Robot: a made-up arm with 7 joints. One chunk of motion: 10 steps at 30 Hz.
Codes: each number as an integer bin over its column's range. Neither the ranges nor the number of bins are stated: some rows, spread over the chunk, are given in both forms.
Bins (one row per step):
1: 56 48 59 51 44 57 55
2: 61 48 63 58 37 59 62
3: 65 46 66 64 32 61 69
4: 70 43 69 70 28 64 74
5: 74 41 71 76 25 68 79
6: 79 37 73 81 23 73 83
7: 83 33 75 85 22 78 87
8: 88 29 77 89 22 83 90
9: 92 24 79 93 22 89 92
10: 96 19 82 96 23 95 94
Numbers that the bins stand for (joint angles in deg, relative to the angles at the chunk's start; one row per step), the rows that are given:
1: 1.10 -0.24 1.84 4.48 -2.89 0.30 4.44
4: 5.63 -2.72 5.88 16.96 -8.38 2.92 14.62
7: 9.83 -7.67 8.30 26.81 -10.44 8.15 21.58
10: 14.03 -14.60 11.13 34.03 -10.10 14.51 25.32
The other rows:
2: 2.72 -0.24 3.45 9.08 -5.29 1.05 8.19
3: 4.01 -1.23 4.67 13.02 -7.01 1.80 11.94
5: 6.92 -3.71 6.69 20.90 -9.41 4.41 17.29
6: 8.54 -5.69 7.49 24.18 -10.10 6.28 19.43
8: 11.44 -9.65 9.11 29.43 -10.44 10.02 23.18
9: 12.74 -12.12 9.92 32.06 -10.44 12.26 24.25

